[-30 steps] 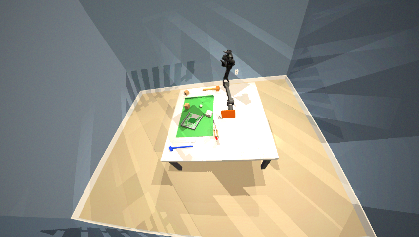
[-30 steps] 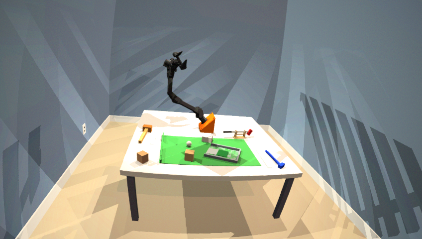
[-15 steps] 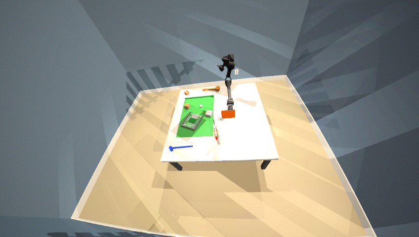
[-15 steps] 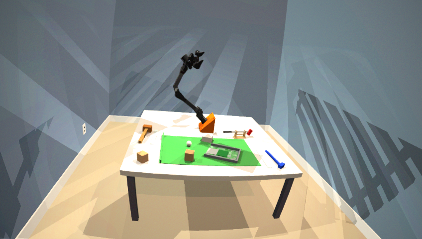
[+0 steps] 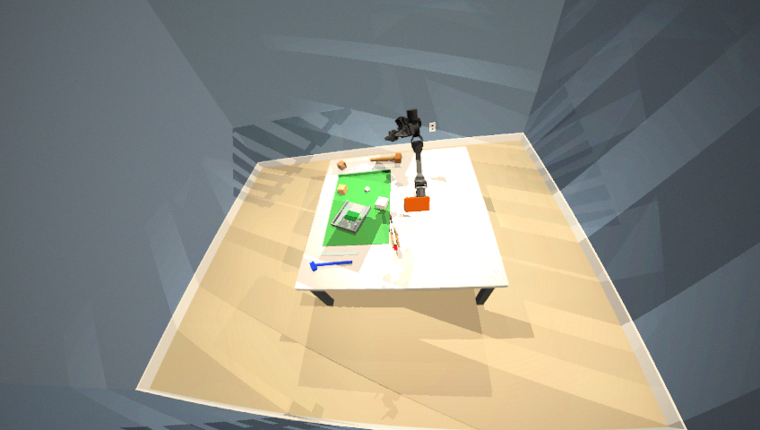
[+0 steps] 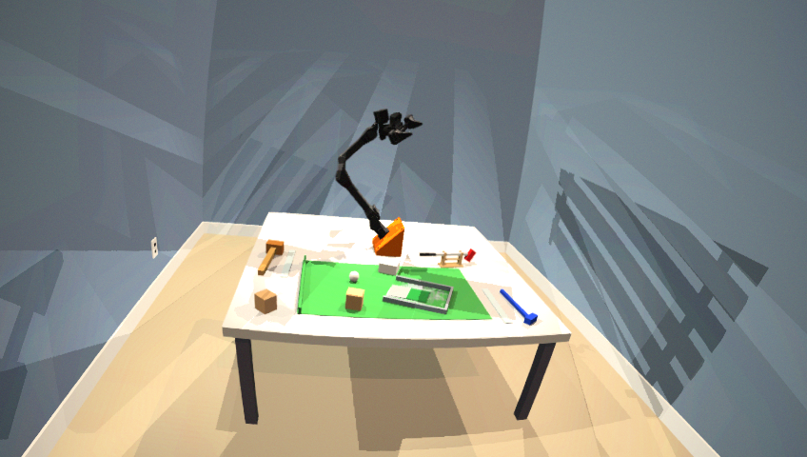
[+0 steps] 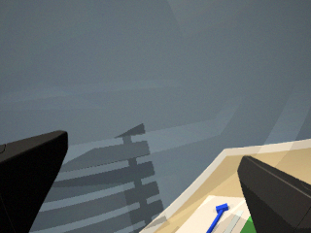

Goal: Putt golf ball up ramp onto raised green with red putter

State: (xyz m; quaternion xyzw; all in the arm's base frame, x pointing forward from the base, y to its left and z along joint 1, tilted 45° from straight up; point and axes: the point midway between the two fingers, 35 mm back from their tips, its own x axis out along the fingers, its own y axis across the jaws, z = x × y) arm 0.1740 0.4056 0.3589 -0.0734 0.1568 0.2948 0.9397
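The white block lies 130 mm ahead of my gripper tip, 80 mm to the right of it and 600 mm below it. The rest, counted from my gripper tip: white golf ball 250 mm ahead, 260 mm to the right, 600 mm below; red putter 60 mm ahead, 220 mm to the left, 570 mm below; wooden stand 60 mm ahead, 240 mm to the left, 600 mm below.
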